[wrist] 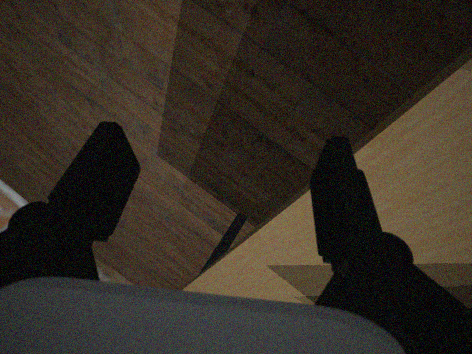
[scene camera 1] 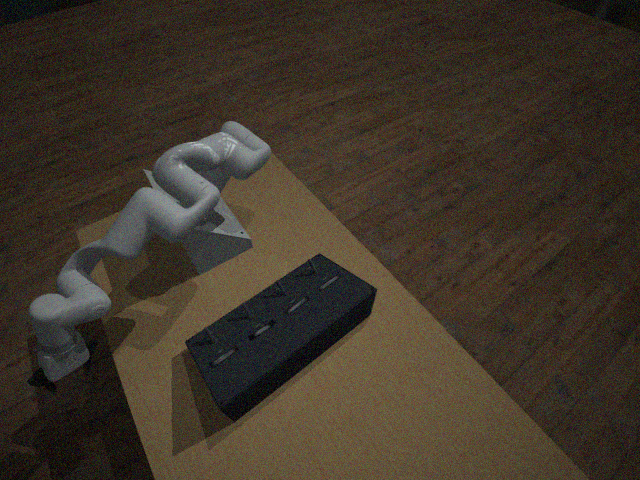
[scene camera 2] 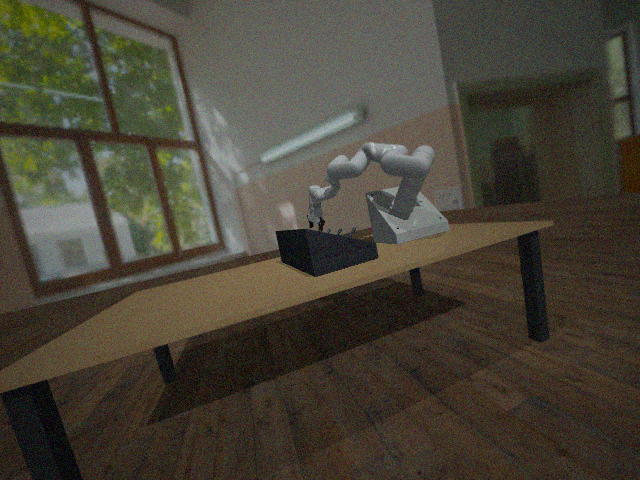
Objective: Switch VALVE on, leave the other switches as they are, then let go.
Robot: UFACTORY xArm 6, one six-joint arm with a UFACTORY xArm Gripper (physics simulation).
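Seen in the pictures: gripper, fingertip midpoint: (wrist: 222,152) (scene camera 1: 70,377) (scene camera 2: 316,229); arm's base, link origin: (scene camera 2: 402,205).
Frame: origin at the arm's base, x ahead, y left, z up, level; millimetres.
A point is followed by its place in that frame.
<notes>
A black switch box (scene camera 1: 279,351) {x 590, y 19, z -13 mm} (scene camera 2: 338,254) {x 479, y 319, z -114 mm} with a sloped top stands on the table. In scene camera 1 it bears a row of several thin dark levers and pale label plates. The label text is too blurred to read, so I cannot tell which lever is VALVE or how each is set. My gripper (scene camera 1: 42,381) (scene camera 2: 316,225) {x 360, y -493, z -57 mm} (wrist: 222,152) {x 360, y -493, z -57 mm} is open and empty. It hangs off the box's left end in scene camera 1, apart from the levers, and shows behind the box's top edge in scene camera 2. The box does not show in the wrist view.
The wooden table (scene camera 1: 413,413) {x 876, y 259, z -168 mm} (scene camera 2: 206,304) {x 930, y 319, z -168 mm} (wrist: 425,200) {x 373, y -343, z -168 mm} carries the arm's grey wedge base (scene camera 1: 219,250) {x 144, y 8, z -96 mm} (scene camera 2: 385,227) {x 141, y 48, z -88 mm} behind the box. The table's edge runs close to the gripper, and brown floor (scene camera 1: 491,206) (wrist: 200,90) lies beyond. A dark table leg (wrist: 227,240) shows between the fingers.
</notes>
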